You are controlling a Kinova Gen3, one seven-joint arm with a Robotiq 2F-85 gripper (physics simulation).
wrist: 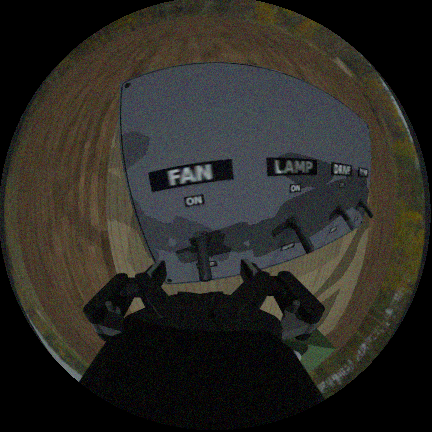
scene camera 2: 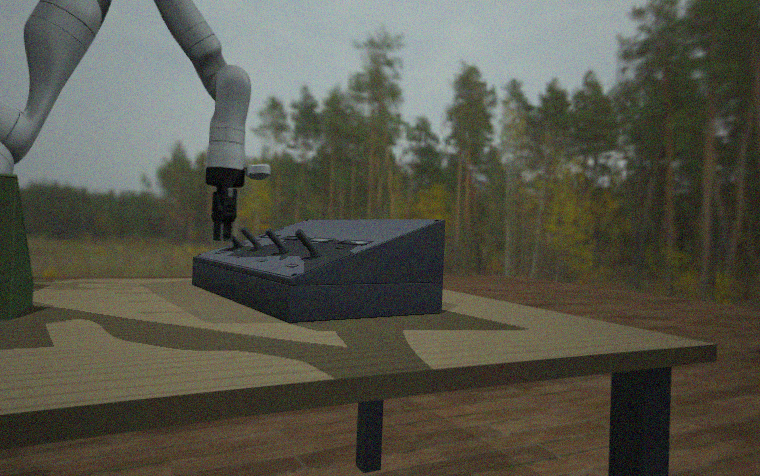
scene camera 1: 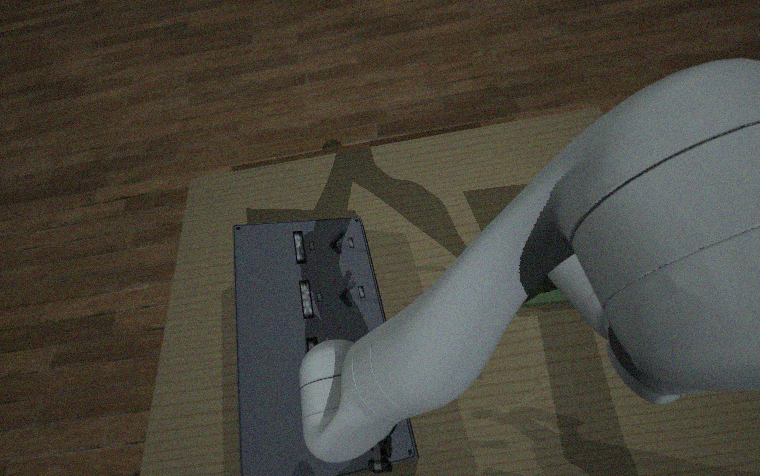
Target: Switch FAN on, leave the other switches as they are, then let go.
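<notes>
The grey sloped switch box stands on the table. The FAN lever leans away from its ON mark, over the lower mark, which it partly covers. The LAMP lever, DRIVE lever and PUMP lever lean the same way. My gripper is open. In the wrist view its fingertips appear on either side of the FAN lever's end; contact cannot be made out. The arm mostly hides the gripper in scene camera 1.
The wooden table extends around the box. A green pedestal carries the arm. The other levers stand in a row beside FAN, with LAMP nearest. Arm shadows cross the box's panel.
</notes>
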